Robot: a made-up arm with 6 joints.
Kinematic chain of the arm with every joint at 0, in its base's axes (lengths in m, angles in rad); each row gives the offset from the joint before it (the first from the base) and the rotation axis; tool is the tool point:
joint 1: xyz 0 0 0.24 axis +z
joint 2: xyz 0 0 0 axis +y
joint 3: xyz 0 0 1.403 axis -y
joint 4: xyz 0 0 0 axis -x
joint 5: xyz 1.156 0 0 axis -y
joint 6: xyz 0 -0.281 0 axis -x
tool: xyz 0 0 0
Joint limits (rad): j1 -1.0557..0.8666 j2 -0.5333..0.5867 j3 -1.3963..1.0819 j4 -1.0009..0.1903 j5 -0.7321..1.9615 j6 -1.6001..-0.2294
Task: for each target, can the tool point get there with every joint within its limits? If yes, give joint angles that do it. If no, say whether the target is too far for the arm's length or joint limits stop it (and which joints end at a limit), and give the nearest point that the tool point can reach.
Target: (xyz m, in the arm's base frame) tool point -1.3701 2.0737 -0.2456
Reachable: no: joint limits stop it (at a limit: joint 1, joint 2, joint 3, joint 4) | nearest point -0.2016 0.0484 0.4160 | short by 2.430 m
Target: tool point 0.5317 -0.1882 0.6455
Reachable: yes | joints 0.0053 -0.0670 -0.9005 -0.8232 -0.2286 -1.2416
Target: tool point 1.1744 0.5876 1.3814
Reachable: yes | joints 0.6571 0.1100 -0.0025 -0.4574 1.5781 -0.3571
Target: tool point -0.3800 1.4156 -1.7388
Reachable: no: joint limits stop it (at a limit: joint 1, joint 2, joint 4) | nearest point 0.6320 0.5098 0.2286 | short by 2.391 m
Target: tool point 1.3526 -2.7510 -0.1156
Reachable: no: too far | nearest point 0.7783 -1.5829 0.7522 | short by 1.564 m
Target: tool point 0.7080 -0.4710 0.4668
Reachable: yes | joints -0.2781 0.3243 -0.8336 -0.4027 1.3025 -0.8864
